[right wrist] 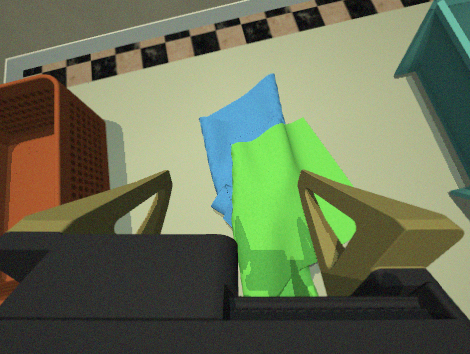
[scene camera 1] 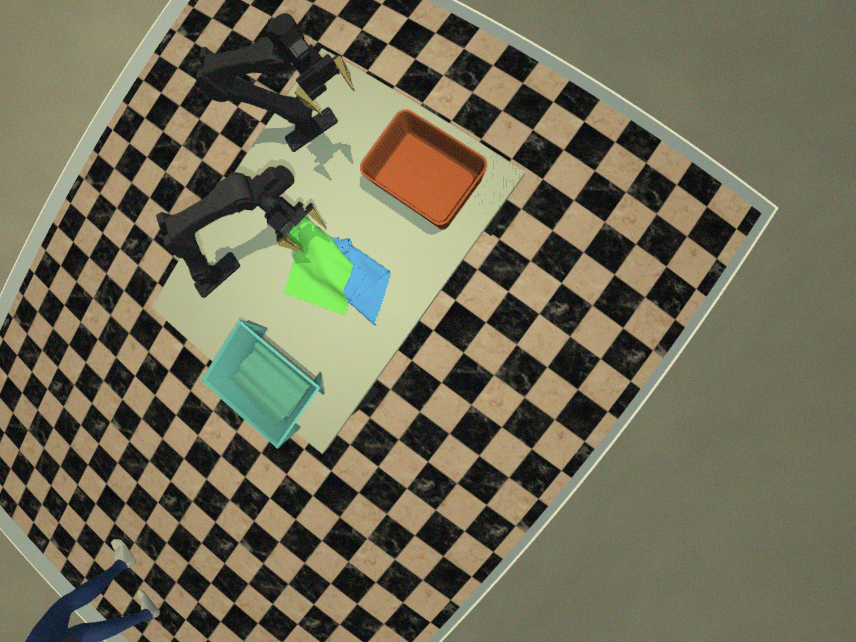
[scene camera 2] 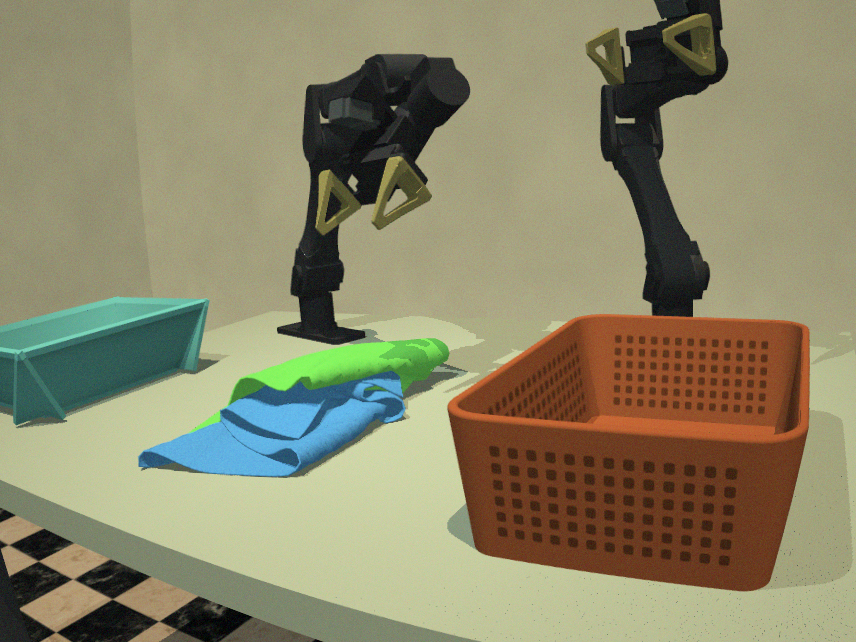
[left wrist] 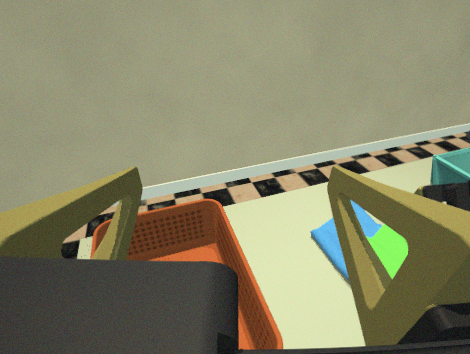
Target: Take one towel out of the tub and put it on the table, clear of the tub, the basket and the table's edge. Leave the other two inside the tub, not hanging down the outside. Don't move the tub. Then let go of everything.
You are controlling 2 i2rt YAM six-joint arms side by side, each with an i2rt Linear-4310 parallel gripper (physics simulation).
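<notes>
A green towel [scene camera 1: 321,266] [scene camera 2: 324,366] [left wrist: 392,245] [right wrist: 265,190] lies on the table, partly over a blue towel [scene camera 1: 369,283] [scene camera 2: 207,449] [left wrist: 327,237] [right wrist: 245,112]. The teal tub [scene camera 1: 231,359] [scene camera 2: 110,373] [left wrist: 450,172] [right wrist: 440,95] stands apart from both. A folded-looking patch inside it is so close in colour that I cannot tell surely whether it is a towel. My right gripper [scene camera 1: 312,239] [scene camera 2: 349,230] [right wrist: 234,177] is open and empty above the green towel. My left gripper [scene camera 1: 337,101] [scene camera 2: 663,78] [left wrist: 234,177] is open and empty, high up, away from the towels.
An orange perforated basket [scene camera 1: 387,141] [scene camera 2: 608,504] [left wrist: 170,230] [right wrist: 82,145] stands on the table, apart from the towels, on the opposite side from the tub. The table's far long edge runs past the blue towel in the right wrist view. A person's legs show at the lower left of scene camera 1.
</notes>
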